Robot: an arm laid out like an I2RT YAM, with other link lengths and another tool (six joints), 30 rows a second.
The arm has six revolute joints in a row. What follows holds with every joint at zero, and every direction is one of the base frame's. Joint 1 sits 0.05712 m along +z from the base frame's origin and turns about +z. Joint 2 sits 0.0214 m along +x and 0.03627 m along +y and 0.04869 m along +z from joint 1 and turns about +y. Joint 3 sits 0.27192 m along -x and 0.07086 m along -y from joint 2 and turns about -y. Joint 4 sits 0.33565 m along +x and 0.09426 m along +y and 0.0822 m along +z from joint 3 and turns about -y. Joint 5 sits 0.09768 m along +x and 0.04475 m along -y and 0.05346 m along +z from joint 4 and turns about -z. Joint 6 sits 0.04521 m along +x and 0.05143 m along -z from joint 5 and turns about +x. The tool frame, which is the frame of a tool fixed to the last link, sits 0.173 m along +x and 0.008 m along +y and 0.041 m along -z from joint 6; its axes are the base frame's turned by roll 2.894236, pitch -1.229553 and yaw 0.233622 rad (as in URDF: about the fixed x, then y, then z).
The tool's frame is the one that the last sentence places.
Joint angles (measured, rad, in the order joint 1, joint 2, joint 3, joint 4, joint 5, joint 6), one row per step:
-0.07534, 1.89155, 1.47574, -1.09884, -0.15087, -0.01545
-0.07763, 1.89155, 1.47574, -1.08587, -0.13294, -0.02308
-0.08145, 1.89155, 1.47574, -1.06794, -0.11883, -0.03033
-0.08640, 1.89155, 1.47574, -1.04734, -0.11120, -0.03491
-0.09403, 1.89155, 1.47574, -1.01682, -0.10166, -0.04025
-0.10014, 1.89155, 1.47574, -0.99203, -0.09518, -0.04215
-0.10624, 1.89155, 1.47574, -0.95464, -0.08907, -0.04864
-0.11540, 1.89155, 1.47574, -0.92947, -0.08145, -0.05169
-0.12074, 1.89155, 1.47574, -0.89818, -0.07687, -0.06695
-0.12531, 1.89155, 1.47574, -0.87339, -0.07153, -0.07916
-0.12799, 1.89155, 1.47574, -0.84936, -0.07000, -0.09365
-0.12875, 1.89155, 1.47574, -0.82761, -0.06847, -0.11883
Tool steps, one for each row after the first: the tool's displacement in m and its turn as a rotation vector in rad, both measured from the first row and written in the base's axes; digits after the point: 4 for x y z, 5 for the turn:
0.0038, -0.0055, -0.0010, -0.01939, -0.01260, 0.00413
0.0092, -0.0109, -0.0018, -0.03549, -0.03021, 0.00631
0.0156, -0.0154, -0.0022, -0.04535, -0.05054, 0.00493
0.0250, -0.0220, -0.0025, -0.05839, -0.08047, 0.00105
0.0327, -0.0271, -0.0025, -0.06770, -0.10452, -0.00450
0.0442, -0.0327, -0.0020, -0.07872, -0.14156, -0.00603
0.0519, -0.0397, -0.0015, -0.09005, -0.16566, -0.01401
0.0613, -0.0451, -0.0005, -0.10100, -0.19743, -0.00612
0.0687, -0.0499, 0.0004, -0.11184, -0.22222, -0.00050
0.0759, -0.0532, 0.0016, -0.11942, -0.24695, 0.00979
0.0824, -0.0558, 0.0028, -0.12893, -0.27035, 0.03249

